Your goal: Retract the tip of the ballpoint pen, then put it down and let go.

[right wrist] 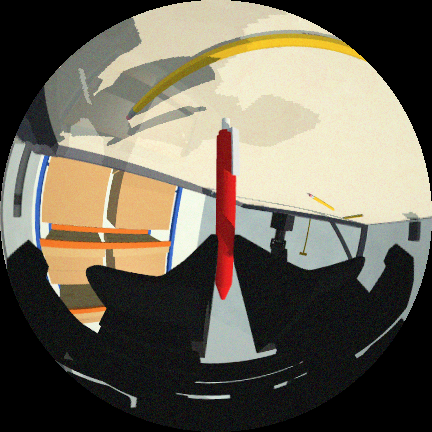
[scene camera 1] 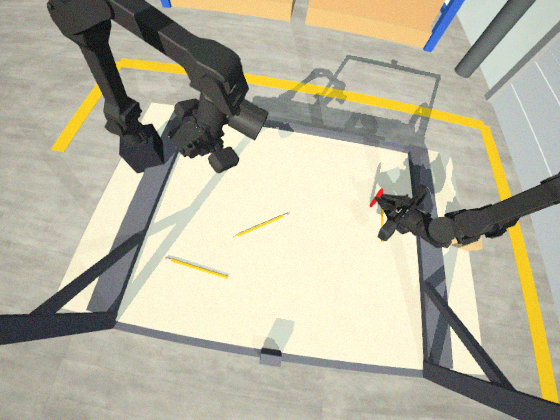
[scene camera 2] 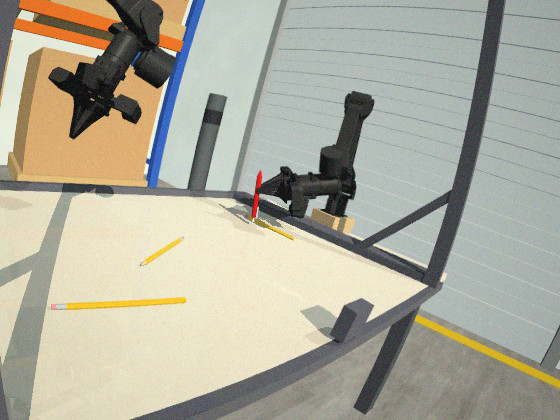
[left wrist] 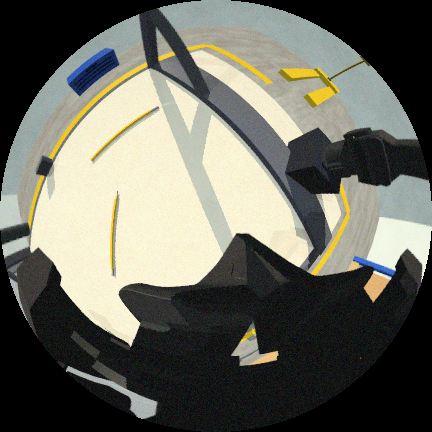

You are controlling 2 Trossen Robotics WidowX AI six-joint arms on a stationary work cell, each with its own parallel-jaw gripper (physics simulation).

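Frame: origin at the left arm's base, x right, y ahead, z up, level; metres.
Seen in the pictures: left gripper, fingertip midpoint: [right wrist: 285, 248] [scene camera 1: 201, 155] [scene camera 2: 71, 138] [left wrist: 240, 238]; right gripper, fingertip midpoint: [right wrist: 224, 240] [scene camera 1: 376, 196] [scene camera 2: 256, 189]; left arm's base, link origin: [scene camera 1: 136, 138] [left wrist: 330, 159]; right arm's base, link origin: [scene camera 2: 334, 213].
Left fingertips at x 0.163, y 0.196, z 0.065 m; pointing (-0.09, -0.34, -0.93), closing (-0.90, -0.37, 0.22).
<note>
Pixels of each thing's top centre, then the offset from my left fingertips to it. Level surfaces: height alone.
- red ballpoint pen, top centre: [right wrist: 209, 304] [scene camera 2: 263, 170] dx +0.199, dy +0.461, dz -0.022 m
- cream table, surface height: dz -0.171 m
- small dark block, top centre: [scene camera 2: 358, 303] [scene camera 1: 270, 359] [left wrist: 38, 164] dx +0.512, dy +0.053, dz -0.114 m
The red ballpoint pen [scene camera 1: 376, 197] [scene camera 2: 257, 195] [right wrist: 224, 209] stands upright near the table's right edge. Its white button end is down at the table top and its pointed end is up. No metal tip shows at the pointed end in the right wrist view. My right gripper [scene camera 1: 383, 201] [scene camera 2: 262, 190] [right wrist: 224, 240] reaches in level from the side and is shut on the pen's upper part. My left gripper [scene camera 1: 192, 143] [scene camera 2: 75, 132] [left wrist: 240, 238] is shut and empty, high above the table's far left corner.
Three yellow pencils lie on the cream table [scene camera 1: 320, 271]: one in the middle [scene camera 1: 262, 224] [scene camera 2: 162, 251], one at the front left [scene camera 1: 197, 267] [scene camera 2: 128, 302], one right under the pen [scene camera 2: 272, 228] [right wrist: 241, 46]. A small dark block [scene camera 1: 271, 352] [scene camera 2: 352, 319] sits on the front edge.
</note>
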